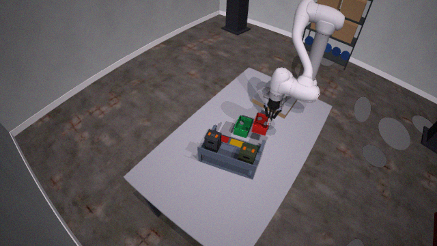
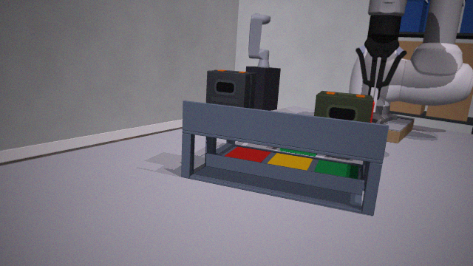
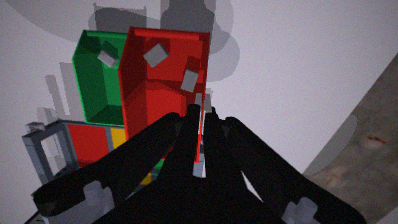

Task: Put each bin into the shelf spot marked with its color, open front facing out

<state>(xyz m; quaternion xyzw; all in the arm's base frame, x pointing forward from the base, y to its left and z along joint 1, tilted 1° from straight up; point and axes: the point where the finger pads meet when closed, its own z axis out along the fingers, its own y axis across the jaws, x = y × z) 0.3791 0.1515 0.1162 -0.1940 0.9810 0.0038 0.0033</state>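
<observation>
Now: hand 5 cm to the left of the red bin, 4 cm above it and 1 cm short of it. Also, from my hand: olive box 32 cm ahead, 6 cm to the left, 1 cm below; then green bin 16 cm to the right, 12 cm below, 6 cm ahead; then dark grey box 40 cm ahead, 15 cm to the right.
</observation>
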